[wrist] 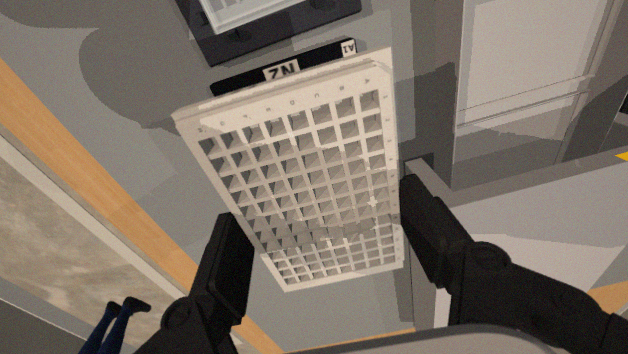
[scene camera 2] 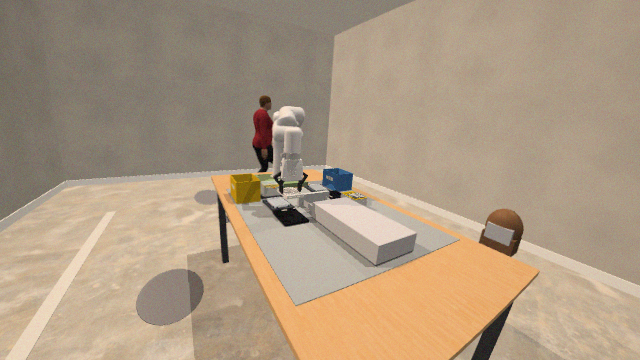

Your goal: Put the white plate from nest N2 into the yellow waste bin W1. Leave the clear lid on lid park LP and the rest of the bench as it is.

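Pixels of known places: gripper, fingertip midpoint: point(wrist: 320, 213) point(scene camera 2: 290, 192); arm's base, origin of the base link: point(scene camera 2: 279, 176).
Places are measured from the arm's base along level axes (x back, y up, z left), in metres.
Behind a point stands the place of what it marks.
Note:
My gripper point(scene camera 2: 291, 189) {x -0.634, y 0.093, z -0.180 m} point(wrist: 320, 213) {x -0.634, y 0.093, z -0.180 m} is shut on the white plate point(scene camera 2: 289, 193) {x -0.660, y 0.096, z -0.195 m} point(wrist: 310, 165) {x -0.604, y 0.094, z -0.177 m}, its fingers on the two long sides. The plate hangs above the bench, tilted in the wrist view. Behind its upper edge shows the black nest N2 point(wrist: 320, 59) {x -0.581, y -0.017, z -0.156 m} with its label; the plate hides the rest. The yellow waste bin point(scene camera 2: 245, 189) {x -0.388, y 0.048, z -0.337 m} stands at the far left of the table, left of the gripper. A clear-topped item point(scene camera 2: 278, 203) {x -0.516, y -0.005, z -0.195 m} point(wrist: 240, 15) {x -0.539, y -0.003, z -0.201 m} rests on a dark base; its label cannot be read, so I cannot tell whether it is the parked lid.
A black nest point(scene camera 2: 292, 217) {x -0.680, y -0.018, z -0.185 m} lies in front of the clear-topped item. A long pale box point(scene camera 2: 367, 225) {x -1.003, y 0.054, z -0.015 m} stands on the grey mat point(scene camera 2: 300, 270) {x -1.042, y -0.029, z -0.316 m} at the right. A blue bin point(scene camera 2: 337, 180) {x -0.383, y 0.050, z 0.266 m} stands at the far right. A person in red point(scene camera 2: 262, 130) stands behind the table.

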